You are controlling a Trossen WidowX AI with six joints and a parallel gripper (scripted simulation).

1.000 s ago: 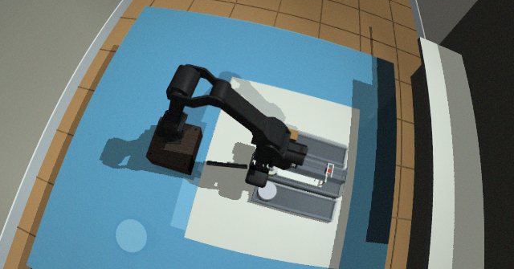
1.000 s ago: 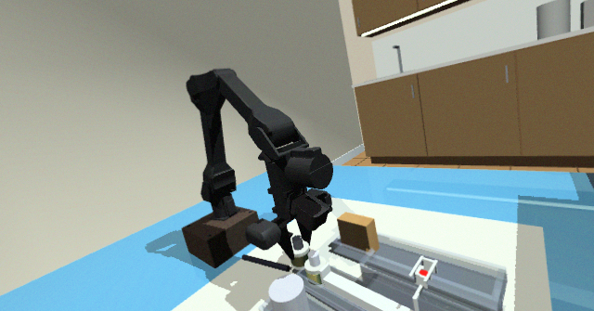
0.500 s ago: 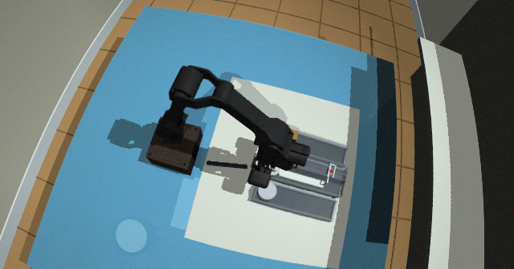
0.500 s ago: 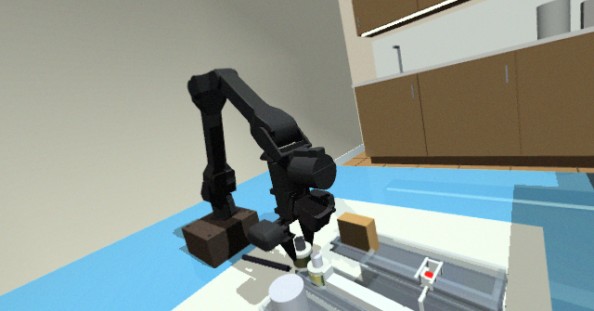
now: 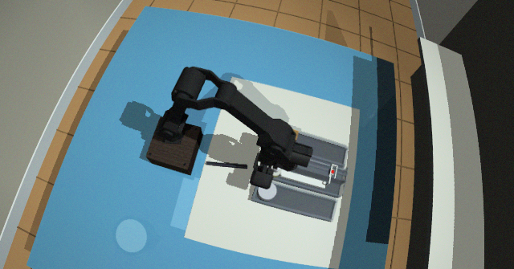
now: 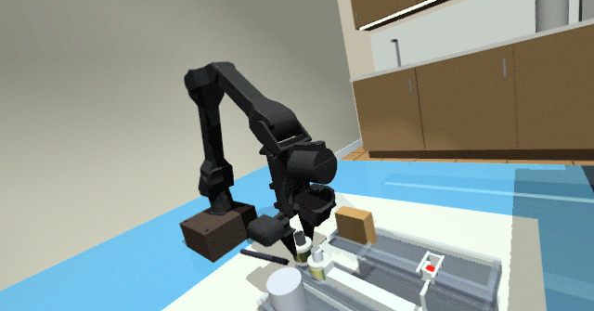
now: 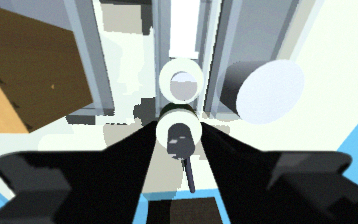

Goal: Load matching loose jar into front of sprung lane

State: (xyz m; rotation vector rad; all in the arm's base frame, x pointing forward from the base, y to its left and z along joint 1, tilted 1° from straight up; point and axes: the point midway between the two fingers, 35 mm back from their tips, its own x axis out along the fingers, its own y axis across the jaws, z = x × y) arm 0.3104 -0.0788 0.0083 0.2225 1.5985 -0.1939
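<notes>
Now: gripper tip 10 mm short of the wide grey cylinder jar, 90 mm to the left of it and 20 mm above it. Also, from my gripper tip: brown box: 70 mm ahead, 110 mm to the left, 10 mm below; grey pusher lane: 170 mm ahead, 20 mm to the right, 30 mm below; thin dark rod: 120 mm behind, 40 mm below.
</notes>
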